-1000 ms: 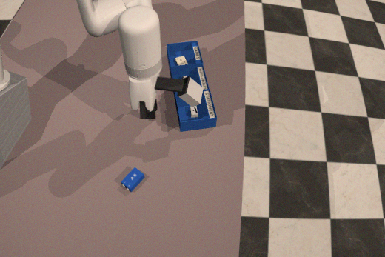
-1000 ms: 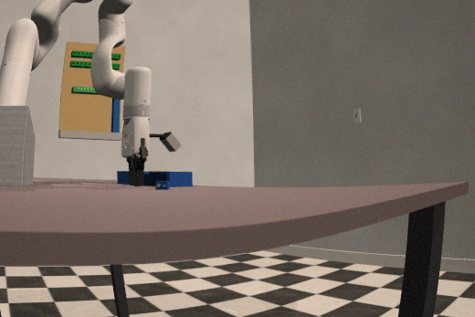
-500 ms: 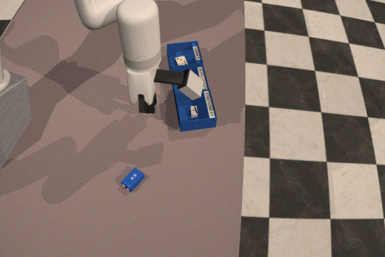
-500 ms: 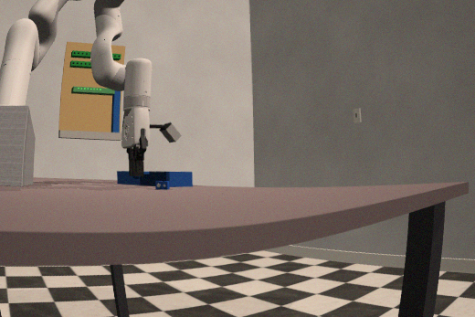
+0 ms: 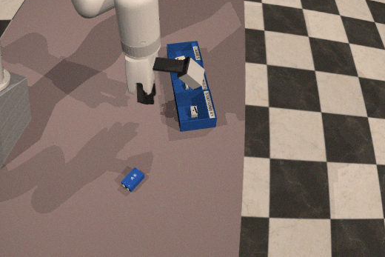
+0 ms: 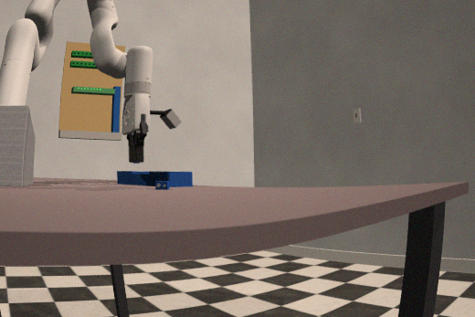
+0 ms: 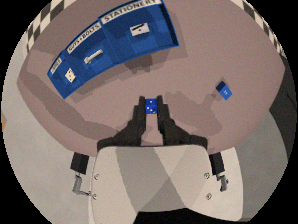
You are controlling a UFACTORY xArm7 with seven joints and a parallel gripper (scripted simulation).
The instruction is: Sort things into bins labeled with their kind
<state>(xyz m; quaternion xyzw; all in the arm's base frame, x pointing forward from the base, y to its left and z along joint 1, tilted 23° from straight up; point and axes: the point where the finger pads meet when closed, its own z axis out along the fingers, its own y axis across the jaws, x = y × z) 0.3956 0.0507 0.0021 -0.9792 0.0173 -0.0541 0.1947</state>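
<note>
Right now the cream domino is 60 mm ahead of my hand, 160 mm to the left of it and 70 mm below it. From my hand the other things lie so: blue three-part bin: 90 mm ahead, 90 mm to the left, 60 mm below; blue die: 10 mm below; white sharpener: 100 mm ahead, 10 mm to the left, 70 mm below.
</note>
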